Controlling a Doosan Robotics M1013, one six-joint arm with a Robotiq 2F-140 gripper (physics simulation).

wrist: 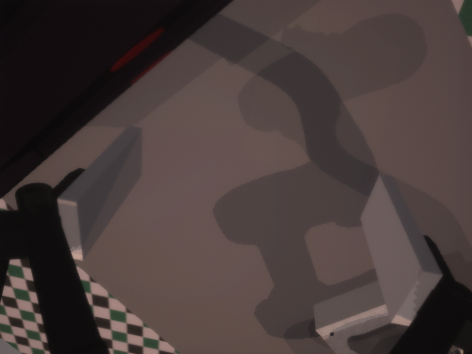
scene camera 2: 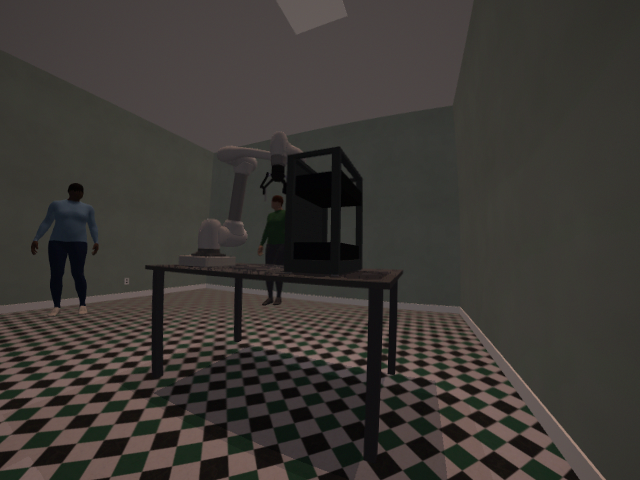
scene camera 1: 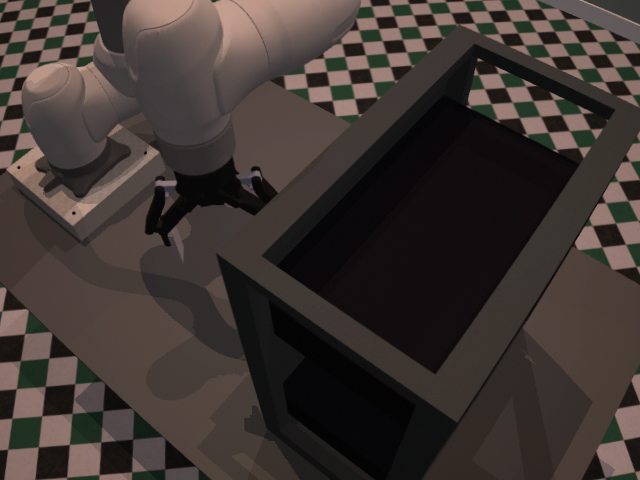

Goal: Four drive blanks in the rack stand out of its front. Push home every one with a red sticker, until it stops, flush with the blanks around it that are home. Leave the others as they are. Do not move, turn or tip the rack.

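Observation:
The dark rack (scene camera 1: 342, 325) (scene camera 2: 336, 217) stands upright on the table; its front faces the arm and is hidden in both scene views. In the wrist view its dark front fills the upper left, seen steeply. A red sticker (wrist: 137, 49) shows there, with a thin second red sticker (wrist: 151, 68) beside it. Which blanks they are on, and how far these stand out, I cannot tell. My gripper (scene camera 1: 222, 232) (scene camera 2: 276, 192) (wrist: 255, 174) is open and empty, high above the table in front of the rack. One finger is partly hidden behind the rack in the scene views.
The table (scene camera 1: 129, 320) (scene camera 2: 258, 274) carries the arm's pale base plate (scene camera 1: 103, 217) (scene camera 2: 206, 260) near the rack. Shadows of the arm cross the table. A person in blue (scene camera 2: 72, 219) and a person in green (scene camera 2: 275, 227) stand beyond the table.

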